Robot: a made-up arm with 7 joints. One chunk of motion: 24 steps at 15 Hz.
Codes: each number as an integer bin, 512 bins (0 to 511) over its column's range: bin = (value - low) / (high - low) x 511, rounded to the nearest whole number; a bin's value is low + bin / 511 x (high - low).
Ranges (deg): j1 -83..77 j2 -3..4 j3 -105..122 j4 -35..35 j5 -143..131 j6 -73..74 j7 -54..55
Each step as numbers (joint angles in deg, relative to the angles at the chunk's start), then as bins.
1 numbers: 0.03 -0.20 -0.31 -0.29 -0.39 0.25 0.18
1 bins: 265 204 236 253 266 255 254
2 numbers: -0.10 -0.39 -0.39 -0.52 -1.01 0.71 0.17
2 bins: 265 191 235 252 265 256 254
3 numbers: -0.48 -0.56 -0.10 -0.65 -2.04 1.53 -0.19
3 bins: 264 178 236 251 263 259 252
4 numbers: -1.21 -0.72 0.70 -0.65 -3.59 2.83 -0.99
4 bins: 261 166 238 251 260 264 249
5 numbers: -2.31 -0.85 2.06 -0.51 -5.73 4.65 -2.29
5 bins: 258 157 241 252 256 270 242
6 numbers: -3.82 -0.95 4.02 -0.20 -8.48 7.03 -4.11
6 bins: 253 150 245 254 251 278 234
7 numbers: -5.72 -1.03 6.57 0.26 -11.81 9.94 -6.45
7 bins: 247 144 251 257 245 288 223
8 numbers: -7.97 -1.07 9.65 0.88 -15.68 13.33 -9.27
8 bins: 240 141 258 262 237 300 210
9 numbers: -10.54 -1.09 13.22 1.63 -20.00 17.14 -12.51
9 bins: 231 139 266 267 229 313 195
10 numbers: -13.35 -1.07 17.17 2.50 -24.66 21.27 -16.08
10 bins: 222 141 275 274 221 328 178
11 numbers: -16.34 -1.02 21.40 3.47 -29.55 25.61 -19.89
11 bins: 213 145 285 281 212 343 160
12 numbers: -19.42 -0.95 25.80 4.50 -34.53 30.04 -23.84
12 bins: 203 150 294 288 202 358 141
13 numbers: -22.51 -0.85 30.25 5.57 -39.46 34.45 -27.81
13 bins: 193 157 304 296 193 374 123
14 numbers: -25.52 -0.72 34.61 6.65 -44.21 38.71 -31.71
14 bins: 184 166 314 304 184 388 104
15 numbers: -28.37 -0.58 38.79 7.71 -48.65 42.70 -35.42
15 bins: 174 177 324 312 176 402 87
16 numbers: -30.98 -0.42 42.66 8.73 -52.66 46.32 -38.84
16 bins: 166 188 332 319 168 415 71
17 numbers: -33.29 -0.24 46.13 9.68 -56.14 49.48 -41.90
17 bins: 159 201 340 326 162 426 57
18 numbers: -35.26 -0.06 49.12 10.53 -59.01 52.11 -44.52
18 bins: 152 215 347 332 157 435 44
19 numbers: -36.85 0.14 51.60 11.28 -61.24 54.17 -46.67
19 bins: 147 229 353 338 152 442 34
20 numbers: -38.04 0.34 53.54 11.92 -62.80 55.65 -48.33
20 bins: 144 244 357 343 150 447 27
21 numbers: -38.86 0.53 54.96 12.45 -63.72 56.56 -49.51
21 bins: 141 258 360 346 148 450 21
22 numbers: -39.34 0.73 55.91 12.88 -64.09 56.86 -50.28
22 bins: 139 272 362 350 147 451 17
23 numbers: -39.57 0.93 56.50 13.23 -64.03 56.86 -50.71
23 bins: 139 287 364 352 147 451 15
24 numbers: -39.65 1.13 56.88 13.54 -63.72 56.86 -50.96
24 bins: 138 301 364 354 148 451 14
